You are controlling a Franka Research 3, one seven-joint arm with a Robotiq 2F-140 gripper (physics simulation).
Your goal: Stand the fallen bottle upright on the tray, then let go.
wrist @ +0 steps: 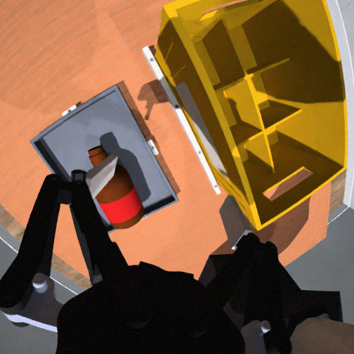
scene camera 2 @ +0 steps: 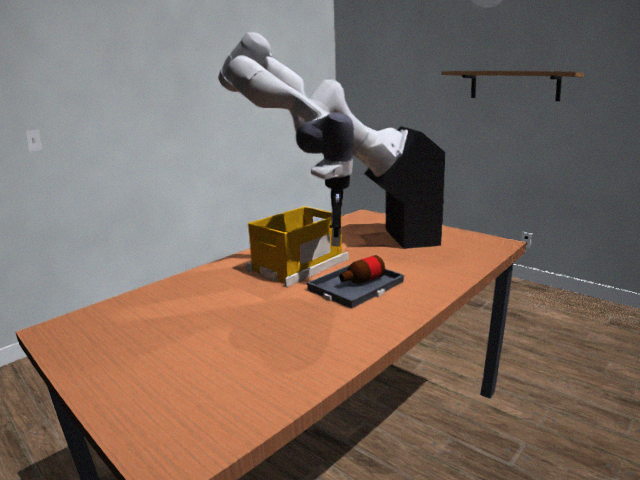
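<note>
A brown bottle with a red label lies on its side in the shallow grey tray. In the scene view its neck points toward the left. Its base end rests at the tray's rim. My gripper is open and empty, pointing down above the table, behind the tray in the scene view and near the yellow crate. In the wrist view, the left fingertip overlaps the bottle's shoulder and hides part of it; the right fingertip shows near the crate's corner.
A yellow crate with inner dividers stands beside the tray. A white strip runs along the crate's tray-facing side. The black robot base stands at the table's far end. A wall shelf hangs behind.
</note>
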